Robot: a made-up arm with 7 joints.
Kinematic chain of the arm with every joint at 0, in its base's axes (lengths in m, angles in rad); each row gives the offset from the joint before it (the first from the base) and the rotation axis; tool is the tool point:
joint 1: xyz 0 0.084 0 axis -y
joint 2: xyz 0 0.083 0 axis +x
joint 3: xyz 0 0 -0.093 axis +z
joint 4: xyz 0 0 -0.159 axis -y
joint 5: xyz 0 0 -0.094 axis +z
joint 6: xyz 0 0 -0.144 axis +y
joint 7: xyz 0 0 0 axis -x
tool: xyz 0 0 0
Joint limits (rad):
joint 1: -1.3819..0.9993
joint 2: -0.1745..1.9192
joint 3: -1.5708..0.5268
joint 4: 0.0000..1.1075
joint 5: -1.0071..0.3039
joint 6: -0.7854..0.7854
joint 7: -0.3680..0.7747
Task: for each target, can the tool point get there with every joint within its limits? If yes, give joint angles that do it. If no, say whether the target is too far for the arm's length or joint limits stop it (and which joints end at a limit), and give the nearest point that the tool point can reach.
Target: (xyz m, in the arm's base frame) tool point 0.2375 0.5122 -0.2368
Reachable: yes | joints 0.5303 0.8629 -0.2525 0.3783 -0.8467 -0.4845 0.5795
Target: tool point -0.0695 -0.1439 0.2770
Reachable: no: joint limits stop it (at a limit: joint 1, joint 2, joint 3, joint 4) | nearest point -0.3103 -0.1049 -0.0593 | short by 0.415 m
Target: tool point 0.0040 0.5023 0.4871
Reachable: no: too far | nearest point 0.0024 0.4673 0.2891 | short by 0.201 m
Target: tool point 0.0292 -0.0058 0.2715
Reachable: no: joint limits stop it (at a limit: joint 1, joint 2, joint 4) | nearest point 0.3683 -0.0246 -0.0376 | short by 0.459 m
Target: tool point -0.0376 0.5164 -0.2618
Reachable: yes | joints -0.9473 1.0923 -0.0099 0.9284 -0.4796 0.5351 -0.2520
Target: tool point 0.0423 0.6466 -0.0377
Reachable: yes | joints 0.5523 1.6193 -1.3644 0.3392 0.0033 -0.1419 -0.2402
